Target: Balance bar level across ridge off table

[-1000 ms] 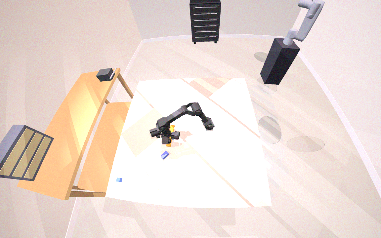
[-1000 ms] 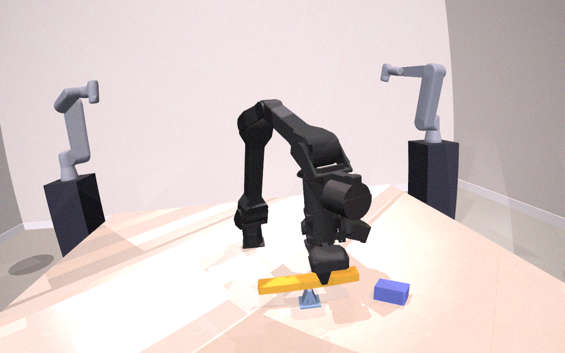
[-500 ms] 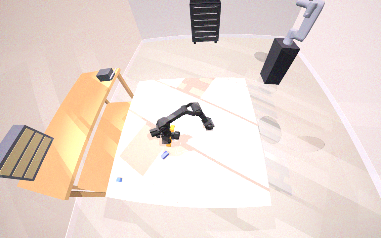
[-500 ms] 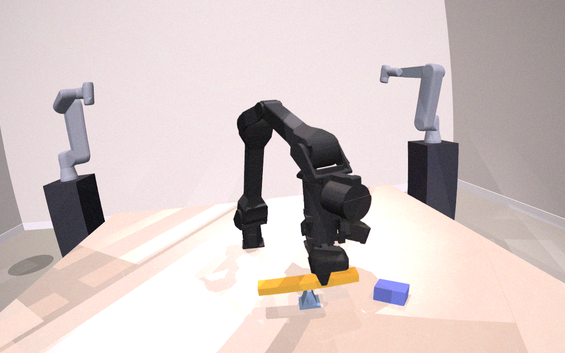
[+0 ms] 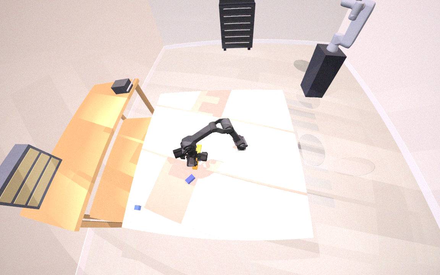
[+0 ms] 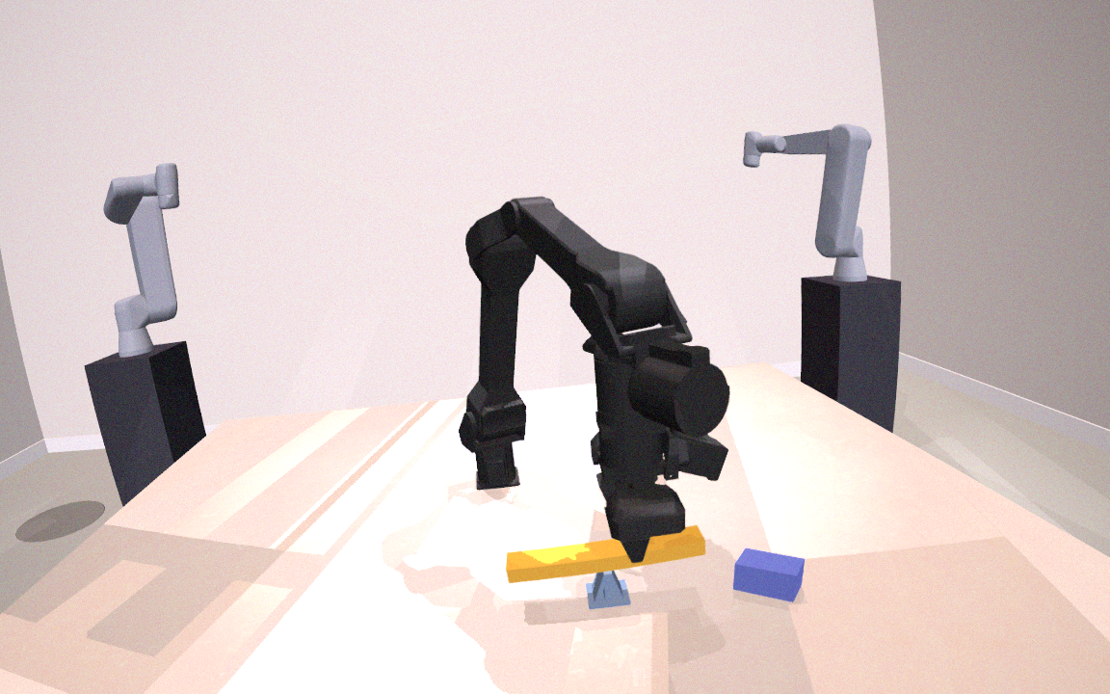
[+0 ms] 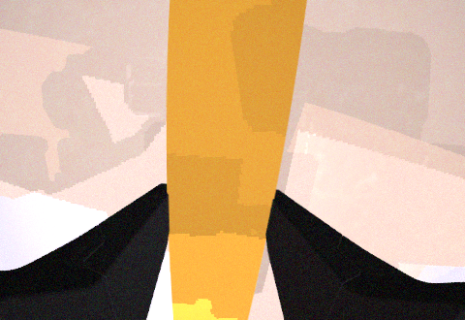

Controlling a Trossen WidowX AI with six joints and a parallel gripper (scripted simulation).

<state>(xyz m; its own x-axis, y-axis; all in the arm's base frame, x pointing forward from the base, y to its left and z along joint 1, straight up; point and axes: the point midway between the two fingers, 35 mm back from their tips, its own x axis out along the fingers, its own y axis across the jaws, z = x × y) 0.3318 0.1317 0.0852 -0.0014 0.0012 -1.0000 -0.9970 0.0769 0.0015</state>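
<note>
Now: gripper tip 30 mm to the left of the bar. From my gripper tip the other things lie so: small blue cube: 410 mm ahead, 370 mm to the left, 30 mm below.
</note>
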